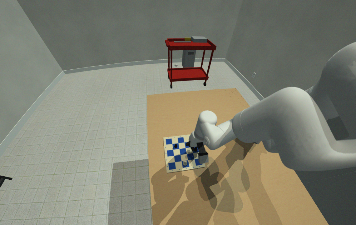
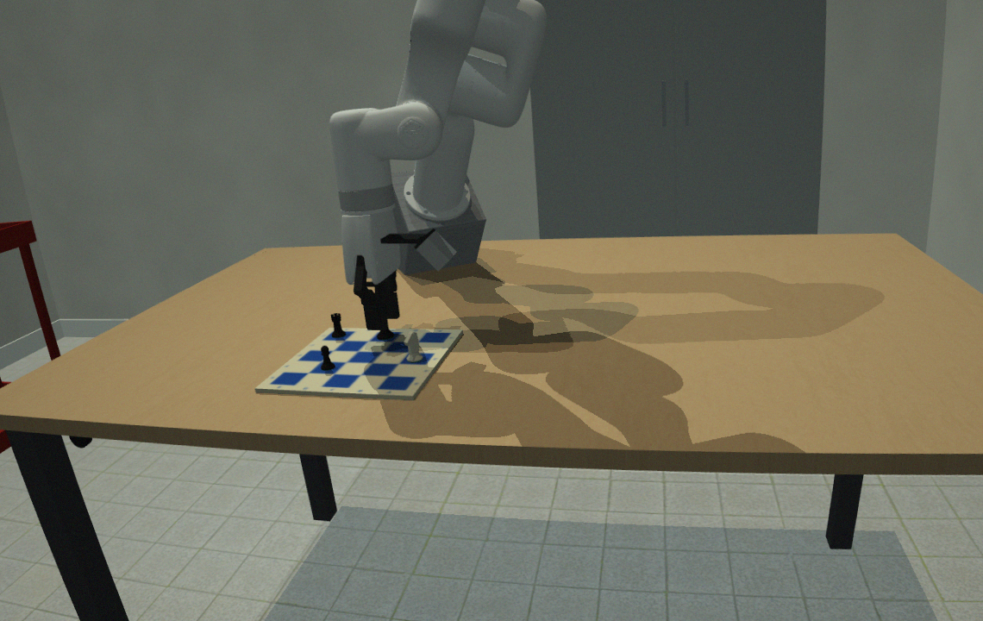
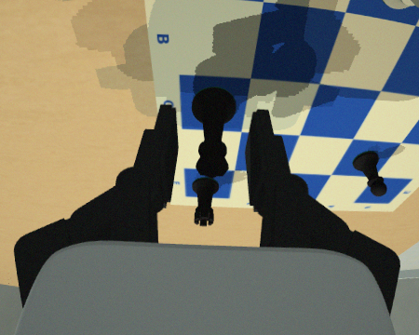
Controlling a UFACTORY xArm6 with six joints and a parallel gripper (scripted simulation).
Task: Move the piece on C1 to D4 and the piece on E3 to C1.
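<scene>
The black piece is 10 mm below my hand. Also, from my hand: white piece (60 mm ahead, 90 mm to the left, 20 mm below); blue-and-cream chessboard (70 mm ahead, 10 mm to the left, 40 mm below).
</scene>
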